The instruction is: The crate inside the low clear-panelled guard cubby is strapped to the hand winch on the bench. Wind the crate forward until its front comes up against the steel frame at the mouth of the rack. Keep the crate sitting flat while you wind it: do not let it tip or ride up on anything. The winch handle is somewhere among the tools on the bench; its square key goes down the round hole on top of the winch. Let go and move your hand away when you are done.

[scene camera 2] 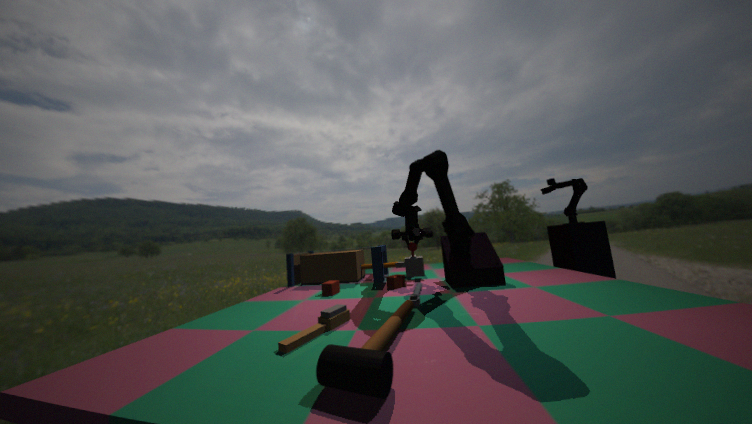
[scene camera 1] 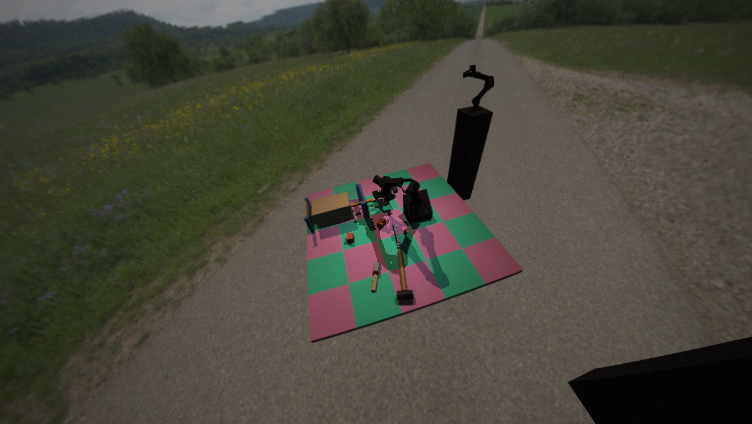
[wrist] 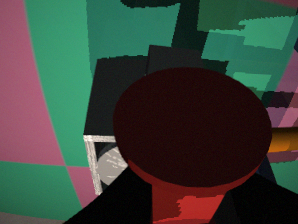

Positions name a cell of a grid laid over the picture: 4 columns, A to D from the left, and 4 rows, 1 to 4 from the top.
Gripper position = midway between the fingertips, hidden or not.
I see my gripper (wrist: C3), a black mallet (scene camera 2: B4), a grey winch (wrist: B2) and a low cubby (scene camera 2: B3).
The low cubby is seen too in scene camera 1 (scene camera 1: B2). The wrist view does not show the black mallet: it is out of frame.
